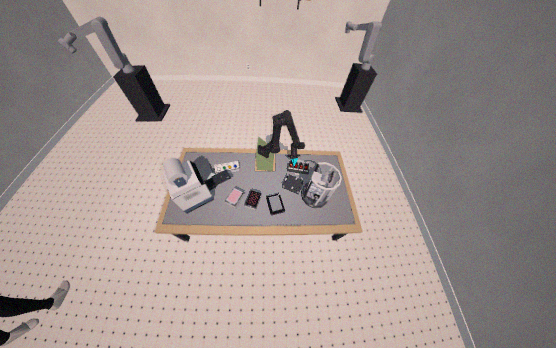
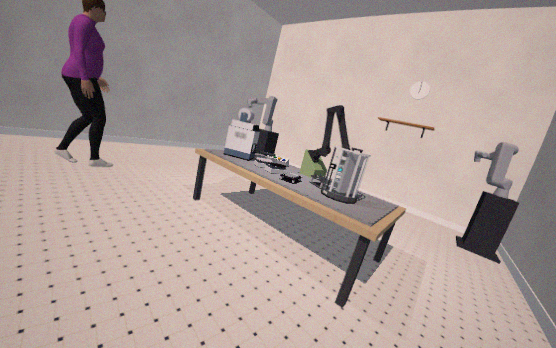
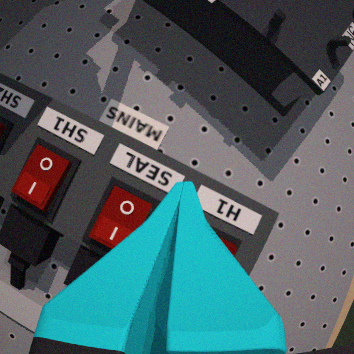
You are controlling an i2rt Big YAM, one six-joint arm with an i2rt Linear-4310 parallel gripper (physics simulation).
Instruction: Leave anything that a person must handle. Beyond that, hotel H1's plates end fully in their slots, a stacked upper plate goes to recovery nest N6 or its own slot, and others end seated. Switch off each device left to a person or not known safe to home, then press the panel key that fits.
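Where they show: gripper, fingertip midpoint: [image 1: 294,165] [image 3: 185,192]; arm's base at its link origin: [image 1: 262,152] [image 2: 312,156].
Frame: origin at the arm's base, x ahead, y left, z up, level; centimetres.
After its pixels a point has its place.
Note:
My gripper [image 1: 295,162] @(z -9.3, x 8.4, y 29.5 cm) [image 2: 340,170] @(z -9.3, x 8.4, y 29.5 cm) [image 3: 185,192] @(z -9.3, x 8.4, y 29.5 cm) is shut and empty, its cyan tips over the mains switch strip [image 1: 305,171] @(z -13.9, x 11.6, y 40.9 cm) [image 3: 95,157] @(z -13.5, x 9.1, y 34.4 cm), near the gap between the SEAL label [image 3: 146,168] @(z -13.4, x 9.2, y 31.5 cm) and the H1 label [image 3: 229,209] @(z -13.4, x 8.3, y 26.4 cm). The SEAL switch [image 3: 127,207] @(z -12.6, x 7.0, y 31.8 cm) and SH1 switch [image 3: 46,164] @(z -12.6, x 7.9, y 36.7 cm) are red, unlit rockers. The fingers hide most of the H1 switch [image 3: 231,246] @(z -12.2, x 6.4, y 26.1 cm); its state cannot be told. A round white-barred plate hotel [image 1: 308,194] @(z -3.8, x 41.0, y 37.4 cm) [image 2: 364,172] @(z 4.0, x 33.2, y 58.8 cm) stands right of the strip. The key panel [image 1: 227,167] @(z -10.8, x 9.7, y -31.5 cm) with coloured keys lies at the back left.
A white boxy device [image 1: 192,199] @(z -1.9, x 46.1, y -53.4 cm) [image 2: 241,141] @(z -1.8, x 44.3, y -50.4 cm) stands at the left. A pink-topped plate [image 1: 234,196] @(z -11.3, x 38.9, y -23.3 cm), a dark red-dotted plate [image 1: 253,198] @(z -10.3, x 41.2, y -7.4 cm) and a black frame [image 1: 268,204] @(z -13.2, x 44.5, y 6.7 cm) lie along the front. A dark board [image 1: 293,183] @(z -11.6, x 26.2, y 27.5 cm) lies beside the hotel. A person [image 2: 85,55] is beyond the table.

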